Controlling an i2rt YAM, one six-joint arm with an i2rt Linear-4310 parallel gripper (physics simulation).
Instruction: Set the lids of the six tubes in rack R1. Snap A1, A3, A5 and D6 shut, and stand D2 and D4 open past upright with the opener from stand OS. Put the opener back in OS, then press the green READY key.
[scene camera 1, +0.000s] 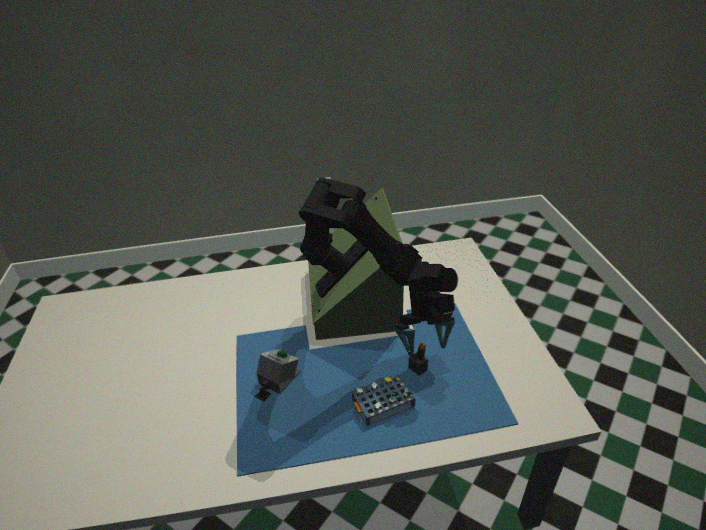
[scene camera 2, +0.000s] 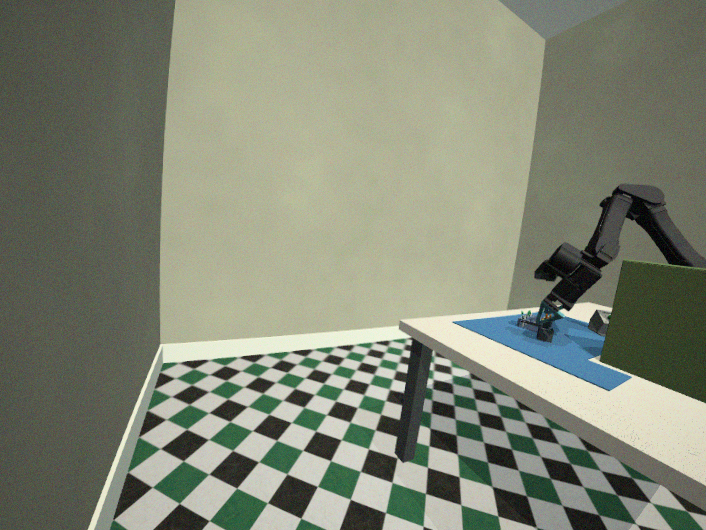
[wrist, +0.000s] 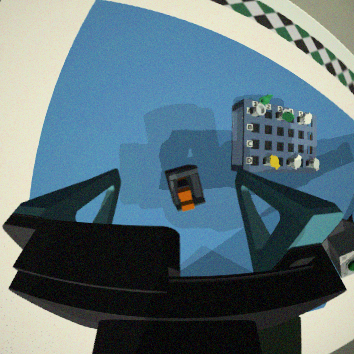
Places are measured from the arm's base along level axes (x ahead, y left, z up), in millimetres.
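Pixels of known places: gripper, fingertip midpoint: (scene camera 1: 427, 352) (scene camera 2: 541, 318) (wrist: 177, 174); arm's base, origin of the base link: (scene camera 1: 343, 267) (scene camera 2: 691, 319).
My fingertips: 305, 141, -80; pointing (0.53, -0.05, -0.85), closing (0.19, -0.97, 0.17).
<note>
Ahead of a thing's pixels: the offset from my fingertips to its top centre, as dx, dy, dz. "spot": to the spot under its first point. Level surfaces: height alone.
My gripper (scene camera 1: 427, 349) (scene camera 2: 548, 320) (wrist: 177, 174) is open, its teal fingers apart on either side of the upright orange-and-black opener {-13, -13, +16} (scene camera 1: 422, 347) (wrist: 185, 197), touching neither finger in the wrist view. The opener stands in the dark stand OS {-13, -18, -29} (scene camera 1: 418, 365) (scene camera 2: 545, 333) (wrist: 198, 184). Rack R1 {+69, -140, -10} (scene camera 1: 392, 408) (wrist: 238, 137) is right of OS in the wrist view. There, A1 has an open green lid {+95, -82, -15} (wrist: 265, 99), A3 a green lid {+88, -116, -14} (wrist: 288, 116), A5 a white one {spot: +101, -157, -27} (wrist: 306, 118). D2 shows yellow {+34, -113, -27} (wrist: 274, 162); D4 {+42, -151, -27} (wrist: 295, 161) and D6 {+48, -189, -27} (wrist: 314, 164) look whitish; exact lid angles are unclear.
A grey box {-85, -370, +15} (scene camera 1: 277, 370) with the green READY key {-100, -354, +6} (scene camera 1: 282, 354) (wrist: 351, 266) stands on the left of the blue mat {dz -69} (scene camera 1: 319, 444) (scene camera 2: 490, 330) in scene camera 1. The green wedge-shaped arm base (scene camera 1: 359, 313) (scene camera 2: 655, 325) stands behind the mat on the white table {dz -72} (scene camera 1: 142, 370).
</note>
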